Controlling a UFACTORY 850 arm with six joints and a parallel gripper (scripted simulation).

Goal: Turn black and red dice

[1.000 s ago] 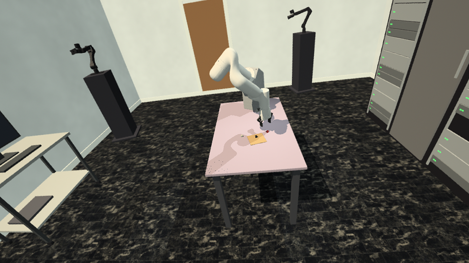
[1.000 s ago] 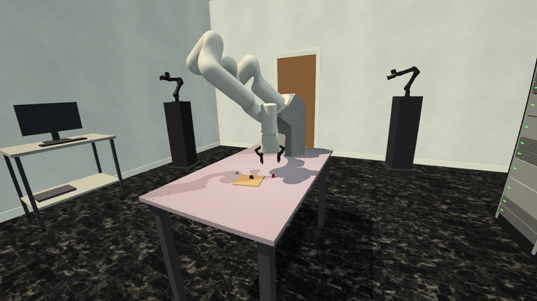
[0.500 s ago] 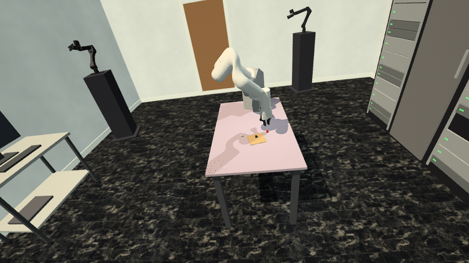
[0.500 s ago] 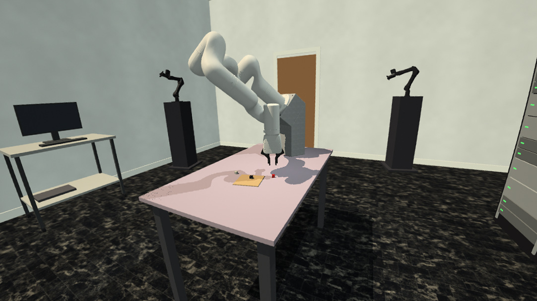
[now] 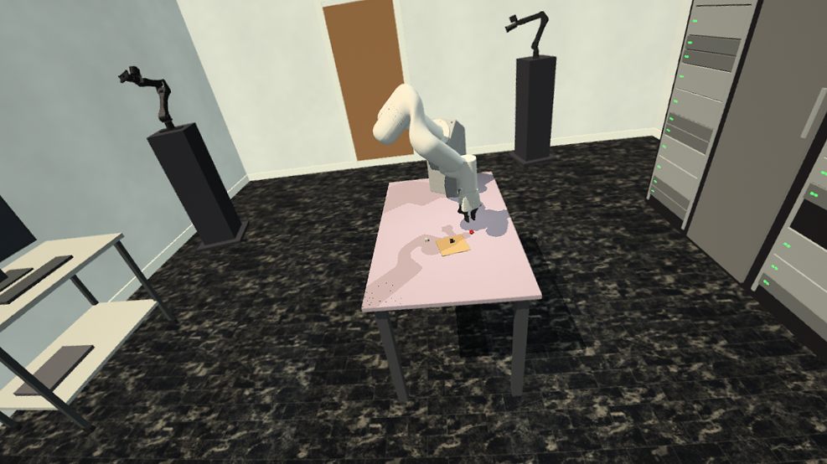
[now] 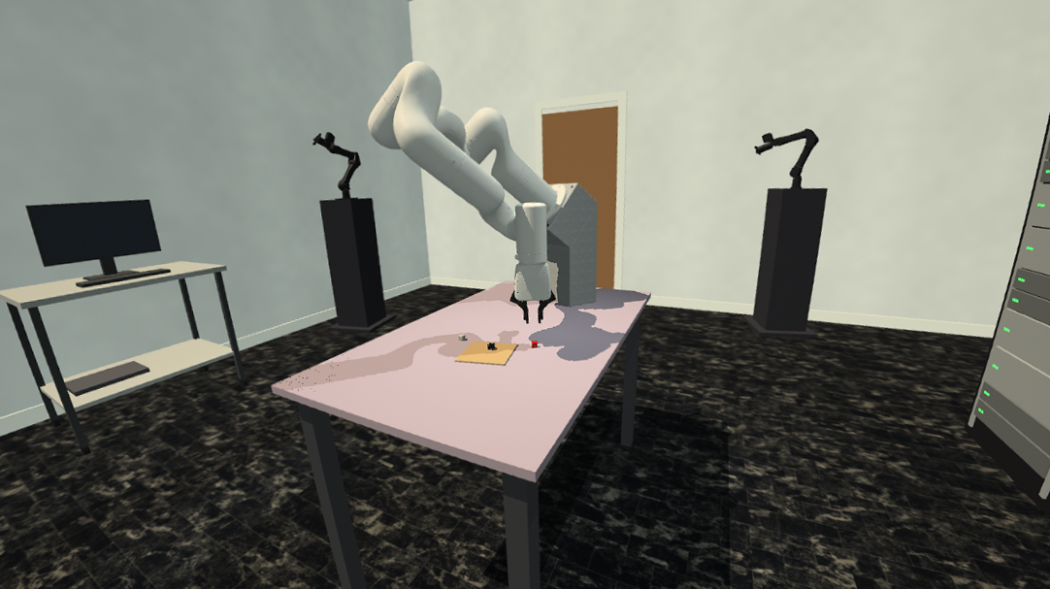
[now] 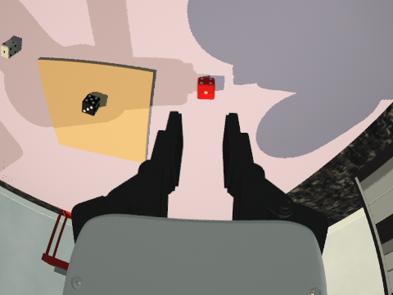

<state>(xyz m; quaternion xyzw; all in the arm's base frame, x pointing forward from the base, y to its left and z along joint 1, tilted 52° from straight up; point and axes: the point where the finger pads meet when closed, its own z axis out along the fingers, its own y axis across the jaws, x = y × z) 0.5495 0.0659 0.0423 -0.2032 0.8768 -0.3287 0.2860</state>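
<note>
Now: the red die 10 mm ahead of my hand and 90 mm below it. Round my hand: mat 70 mm ahead, 120 mm to the right, 90 mm below; white die 20 mm behind, 230 mm to the right, 90 mm below; black die 50 mm ahead, 120 mm to the right, 80 mm below.
</note>
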